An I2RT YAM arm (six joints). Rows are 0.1 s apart.
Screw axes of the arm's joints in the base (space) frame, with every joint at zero. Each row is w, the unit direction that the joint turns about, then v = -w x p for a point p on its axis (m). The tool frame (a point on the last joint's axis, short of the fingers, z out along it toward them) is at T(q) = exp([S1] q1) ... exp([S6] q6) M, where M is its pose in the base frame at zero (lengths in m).
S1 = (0, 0, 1, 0, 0, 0)
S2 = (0, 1, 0, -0.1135, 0, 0.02)
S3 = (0, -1, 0, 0.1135, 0, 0.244)
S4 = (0, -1, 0, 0.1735, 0, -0.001)
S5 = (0, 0, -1, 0, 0.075, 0)
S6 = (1, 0, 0, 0, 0.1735, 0)
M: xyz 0.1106 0 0.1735 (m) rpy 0 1.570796 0 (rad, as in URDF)
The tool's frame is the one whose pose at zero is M.
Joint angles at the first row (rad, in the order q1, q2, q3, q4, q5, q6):
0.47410 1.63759 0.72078 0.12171 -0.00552 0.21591
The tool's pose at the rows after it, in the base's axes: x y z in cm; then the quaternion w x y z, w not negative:
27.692 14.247 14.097 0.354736 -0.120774 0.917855 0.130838
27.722 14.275 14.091 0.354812 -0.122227 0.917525 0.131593
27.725 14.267 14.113 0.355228 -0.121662 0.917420 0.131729
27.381 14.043 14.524 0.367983 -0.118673 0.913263 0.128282
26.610 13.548 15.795 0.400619 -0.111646 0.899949 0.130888
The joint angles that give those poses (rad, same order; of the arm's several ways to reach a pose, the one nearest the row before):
0.47438 1.63828 0.72291 0.12003 -0.00686 0.21552
0.47447 1.63984 0.72403 0.12117 -0.00919 0.21336
0.47423 1.63911 0.72398 0.12143 -0.00892 0.21420
0.47473 1.61108 0.70547 0.13540 0.00723 0.21323
0.47411 1.53716 0.66643 0.16974 0.02667 0.21486

